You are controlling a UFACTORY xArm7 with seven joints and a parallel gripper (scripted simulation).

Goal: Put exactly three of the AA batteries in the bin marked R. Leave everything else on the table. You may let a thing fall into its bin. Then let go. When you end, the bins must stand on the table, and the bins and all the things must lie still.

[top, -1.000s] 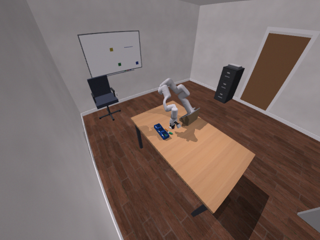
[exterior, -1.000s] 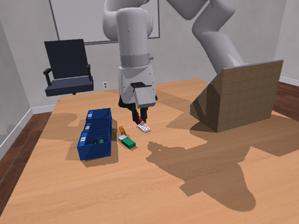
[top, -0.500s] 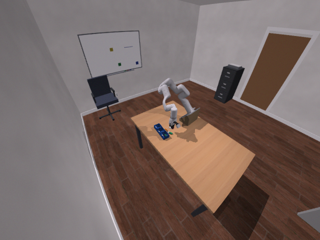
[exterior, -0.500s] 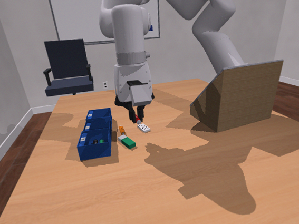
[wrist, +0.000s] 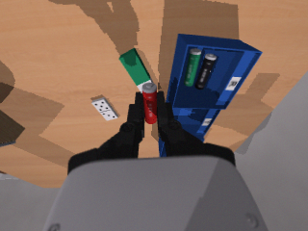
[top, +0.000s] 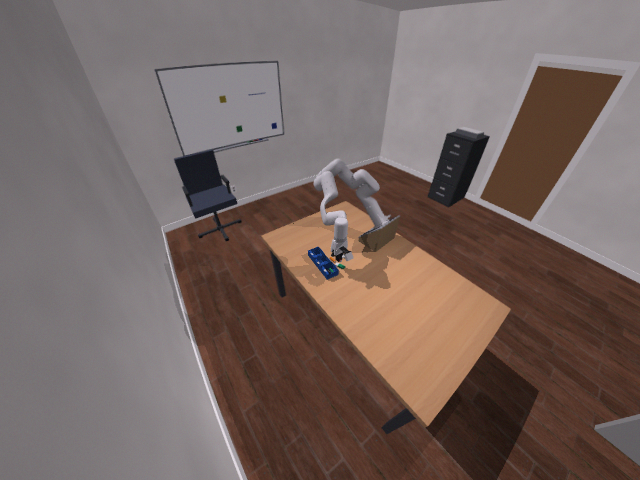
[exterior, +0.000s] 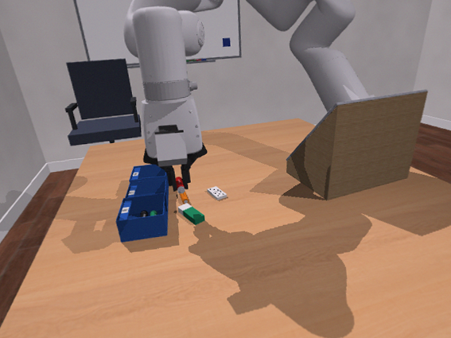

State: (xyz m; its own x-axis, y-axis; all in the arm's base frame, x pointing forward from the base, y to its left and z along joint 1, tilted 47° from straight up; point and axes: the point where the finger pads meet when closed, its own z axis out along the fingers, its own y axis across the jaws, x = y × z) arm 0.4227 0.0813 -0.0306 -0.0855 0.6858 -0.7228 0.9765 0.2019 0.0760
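My gripper is now 8 cm above the green AA battery, 6 cm short of it and 2 cm to the right of it. The rest, counted from my hand: red battery: 2 cm below; green-and-white block: 8 cm below, 1 cm behind; black AA battery: 8 cm below, 8 cm ahead, 1 cm to the left.
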